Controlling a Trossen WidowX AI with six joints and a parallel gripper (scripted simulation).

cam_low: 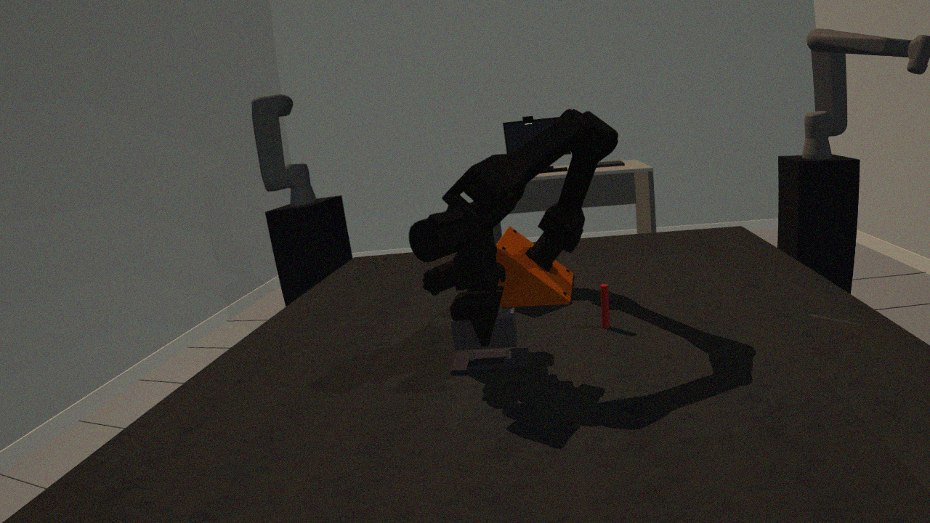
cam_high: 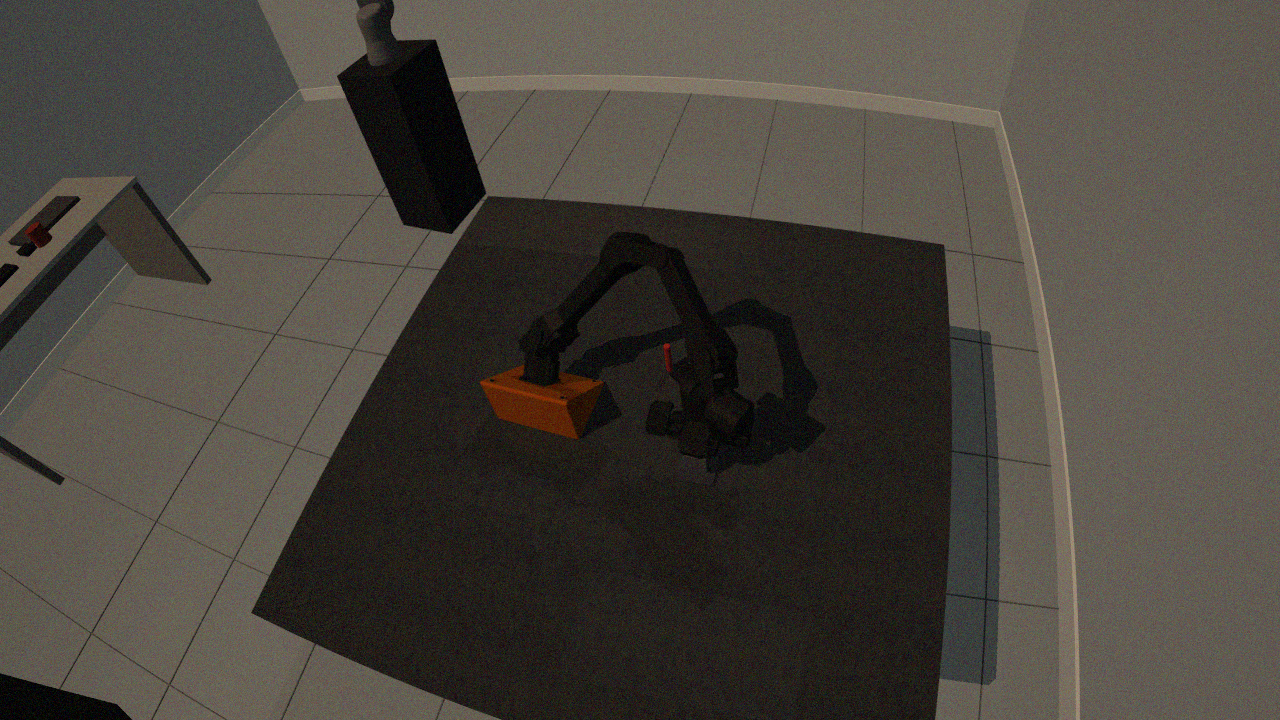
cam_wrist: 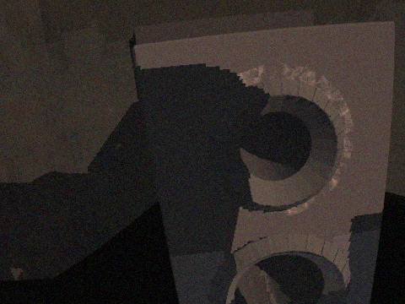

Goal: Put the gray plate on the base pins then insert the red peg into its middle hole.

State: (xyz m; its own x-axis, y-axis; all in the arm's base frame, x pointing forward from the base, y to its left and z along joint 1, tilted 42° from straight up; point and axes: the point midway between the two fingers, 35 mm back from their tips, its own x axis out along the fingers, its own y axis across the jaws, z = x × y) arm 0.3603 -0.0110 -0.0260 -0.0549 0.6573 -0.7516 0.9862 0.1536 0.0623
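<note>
The base is 3 cm below my gripper tip. Round my gripper tip: red peg 14 cm behind, 18 cm to the left; then gray plate 3 cm above.
</note>
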